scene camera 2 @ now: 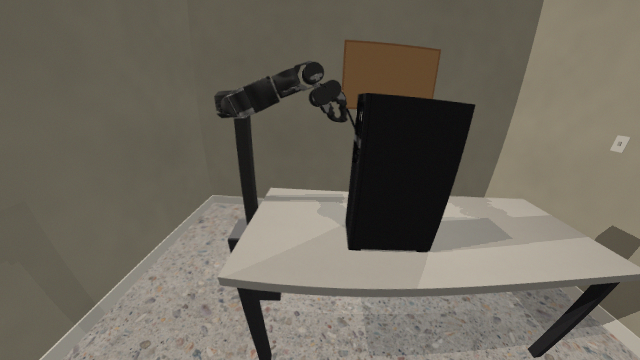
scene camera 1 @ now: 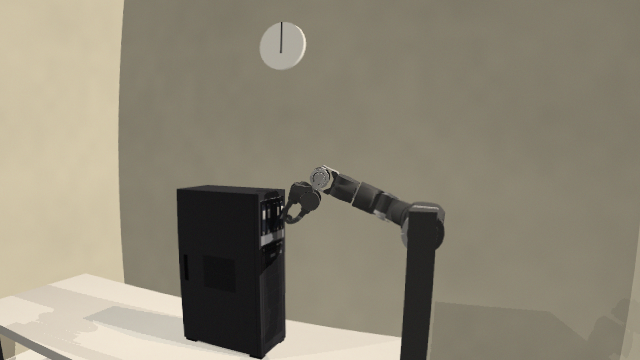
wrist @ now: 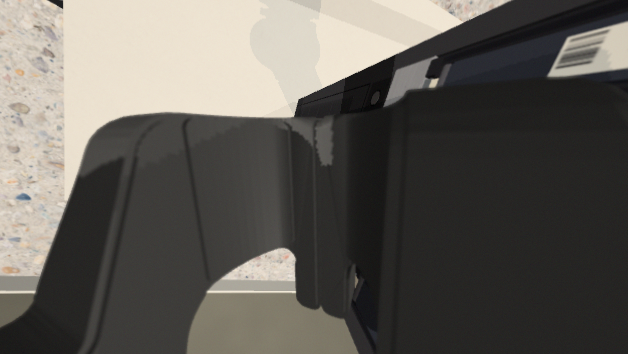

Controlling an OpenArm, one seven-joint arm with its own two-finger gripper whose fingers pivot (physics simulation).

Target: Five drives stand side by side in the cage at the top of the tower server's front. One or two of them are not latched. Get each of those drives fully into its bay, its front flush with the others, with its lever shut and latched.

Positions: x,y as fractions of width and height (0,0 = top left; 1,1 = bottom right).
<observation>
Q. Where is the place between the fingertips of my gripper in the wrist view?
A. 0.53,0.59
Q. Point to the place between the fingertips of my gripper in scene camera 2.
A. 0.54,0.33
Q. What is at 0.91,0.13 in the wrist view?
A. A drive.
</observation>
